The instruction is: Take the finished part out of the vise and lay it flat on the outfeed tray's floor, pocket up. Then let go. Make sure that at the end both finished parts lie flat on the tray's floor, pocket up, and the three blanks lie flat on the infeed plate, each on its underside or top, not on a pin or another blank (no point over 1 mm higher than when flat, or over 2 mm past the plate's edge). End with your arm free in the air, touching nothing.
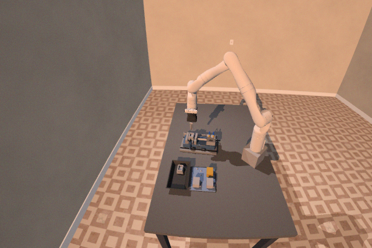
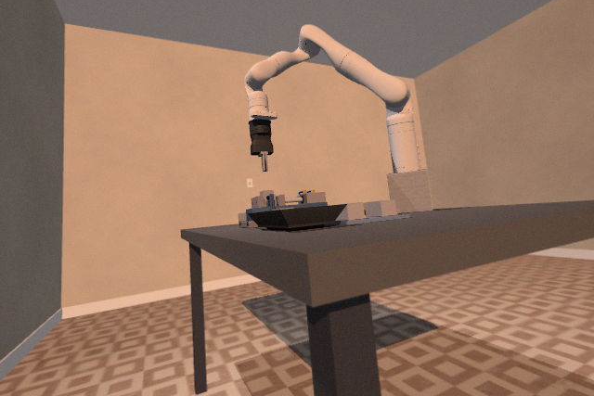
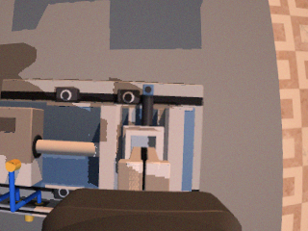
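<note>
Now: the vise 160 mm below my hand, 70 mm behind it and 10 mm to the left of it. The rest, counted from my hand: blue fixture plate 350 mm to the left, 200 mm below, 30 mm behind; then orange block 310 mm to the left, 170 mm below, 90 mm behind.
</note>
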